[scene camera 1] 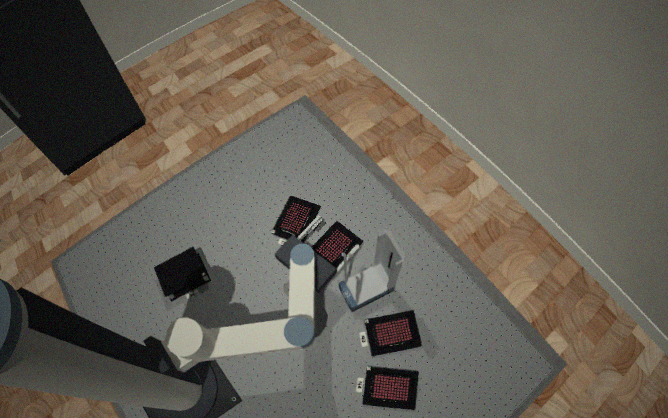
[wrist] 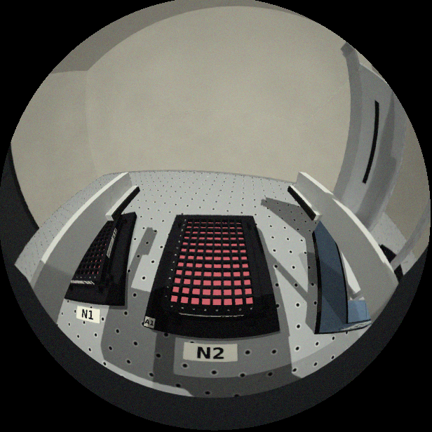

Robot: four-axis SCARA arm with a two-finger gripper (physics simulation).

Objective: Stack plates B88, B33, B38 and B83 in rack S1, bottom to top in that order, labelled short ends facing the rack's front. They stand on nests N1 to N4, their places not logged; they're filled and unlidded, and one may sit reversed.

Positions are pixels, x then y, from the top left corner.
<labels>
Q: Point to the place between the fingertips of my gripper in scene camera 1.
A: At 338, 231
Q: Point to a nest N3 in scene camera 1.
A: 374, 352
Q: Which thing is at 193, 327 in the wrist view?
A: A nest N2.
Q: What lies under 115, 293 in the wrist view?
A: A nest N1.
</labels>
